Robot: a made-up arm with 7 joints. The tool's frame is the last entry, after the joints.
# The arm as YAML. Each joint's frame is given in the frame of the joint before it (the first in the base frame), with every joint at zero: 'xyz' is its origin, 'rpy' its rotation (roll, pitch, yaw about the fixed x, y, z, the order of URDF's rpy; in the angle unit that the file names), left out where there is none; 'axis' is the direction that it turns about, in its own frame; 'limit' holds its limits. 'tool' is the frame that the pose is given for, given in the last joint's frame.
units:
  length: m
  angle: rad
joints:
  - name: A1
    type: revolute
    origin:
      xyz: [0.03, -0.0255, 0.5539]
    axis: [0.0, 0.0, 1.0]
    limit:
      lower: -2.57
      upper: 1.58
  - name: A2
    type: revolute
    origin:
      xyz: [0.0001, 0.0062, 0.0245]
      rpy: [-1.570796, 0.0, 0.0]
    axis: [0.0, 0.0, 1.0]
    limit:
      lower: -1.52
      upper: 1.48
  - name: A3
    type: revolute
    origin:
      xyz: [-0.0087, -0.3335, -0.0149]
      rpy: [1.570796, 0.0, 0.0]
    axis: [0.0, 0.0, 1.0]
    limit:
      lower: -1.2
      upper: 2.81
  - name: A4
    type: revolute
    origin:
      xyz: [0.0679, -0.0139, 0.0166]
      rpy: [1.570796, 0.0, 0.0]
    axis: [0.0, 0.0, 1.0]
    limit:
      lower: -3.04
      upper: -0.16
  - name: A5
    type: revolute
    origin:
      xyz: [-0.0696, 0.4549, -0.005]
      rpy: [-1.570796, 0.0, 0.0]
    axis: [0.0, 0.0, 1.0]
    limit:
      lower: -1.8
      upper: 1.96
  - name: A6
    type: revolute
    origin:
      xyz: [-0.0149, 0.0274, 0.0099]
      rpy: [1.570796, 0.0, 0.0]
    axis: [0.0, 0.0, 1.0]
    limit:
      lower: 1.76
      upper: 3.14
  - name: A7
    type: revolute
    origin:
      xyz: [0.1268, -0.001, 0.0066]
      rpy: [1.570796, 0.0, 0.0]
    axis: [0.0, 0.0, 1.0]
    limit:
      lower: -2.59
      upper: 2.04
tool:
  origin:
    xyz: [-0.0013, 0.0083, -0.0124]
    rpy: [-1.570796, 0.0, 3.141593]
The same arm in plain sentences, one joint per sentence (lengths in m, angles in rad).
The arm has seven revolute joints in a row. What follows holds with every joint at zero, and every direction is one of the base frame's. The first joint sits 0.0300 m along +x and 0.0255 m along -y and 0.5539 m along +z from the base frame's origin and rotates about +z, from -2.5700 to 1.5800 rad. The second joint sits 0.0001 m along +x and 0.0062 m along +y and 0.0245 m along +z from the first joint and rotates about +y, from -1.5200 to 1.4800 rad. The third joint sits 0.0087 m along -x and 0.0149 m along -y and 0.3335 m along +z from the second joint and rotates about +z, from -1.2000 to 2.8100 rad. The fourth joint sits 0.0679 m along +x and 0.0139 m along -y and 0.0166 m along +z from the third joint and rotates about -y, from -3.0400 to -0.1600 rad. The fifth joint sits 0.0696 m along -x and 0.0050 m along +y and 0.4549 m along +z from the fourth joint and rotates about +z, from -1.8000 to 1.9600 rad. The sixth joint sits 0.0149 m along -x and 0.0274 m along +y and 0.0099 m along +z from the fifth joint and rotates about -y, from 1.7600 to 3.1400 rad. The seventh joint sits 0.1268 m along +x and 0.0066 m along -y and 0.0010 m along -z from the sixth joint and rotates about -z, from -2.5900 to 2.0400 rad. The tool frame, which is the frame that the pose is given for, sits 0.0013 m along -x and 0.0083 m along -y and 0.0124 m along +z from the seventh joint; its axes are the base frame's turned by roll 1.5708, pitch 0.0000 and yaw 3.1416 rad (as in URDF: about the fixed x, then y, then z).
